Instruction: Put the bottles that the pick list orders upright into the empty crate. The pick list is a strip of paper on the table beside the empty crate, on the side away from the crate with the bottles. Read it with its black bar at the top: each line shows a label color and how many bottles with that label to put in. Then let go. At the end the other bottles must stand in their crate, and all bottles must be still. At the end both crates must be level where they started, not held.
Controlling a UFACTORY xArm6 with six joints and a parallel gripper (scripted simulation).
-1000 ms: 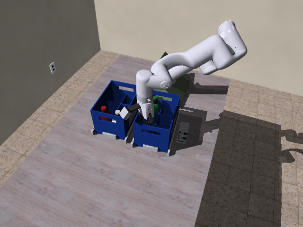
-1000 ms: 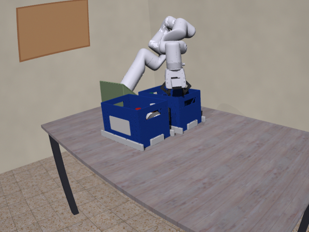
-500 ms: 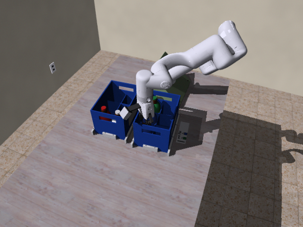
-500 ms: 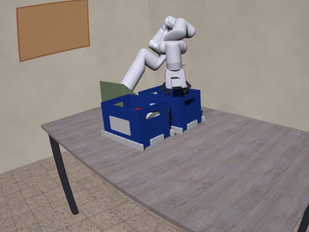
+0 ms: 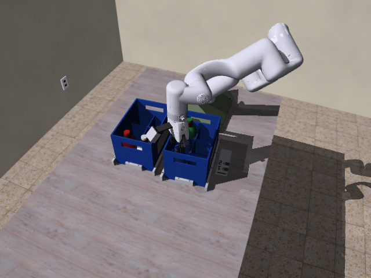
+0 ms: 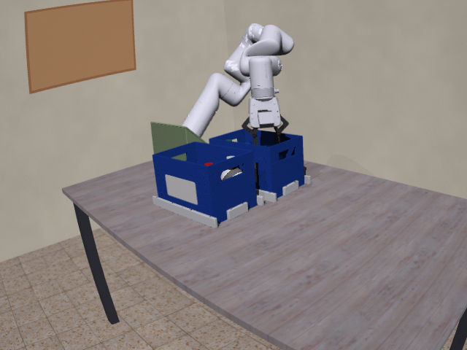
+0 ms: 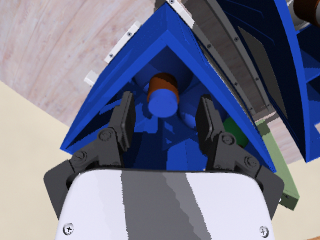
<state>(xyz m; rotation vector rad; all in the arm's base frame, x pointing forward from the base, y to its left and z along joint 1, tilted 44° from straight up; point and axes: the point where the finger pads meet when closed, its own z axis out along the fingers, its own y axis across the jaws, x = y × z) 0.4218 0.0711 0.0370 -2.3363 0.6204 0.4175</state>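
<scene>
Now: hand 9 cm above the blue-labelled bottle. Round my hand: white-labelled bottle 15 cm to the right, 9 cm below, 2 cm ahead; then green-labelled bottle 17 cm behind, 9 cm below, 4 cm to the right; then red-label bottle 23 cm to the right, 9 cm below, 3 cm ahead.
</scene>
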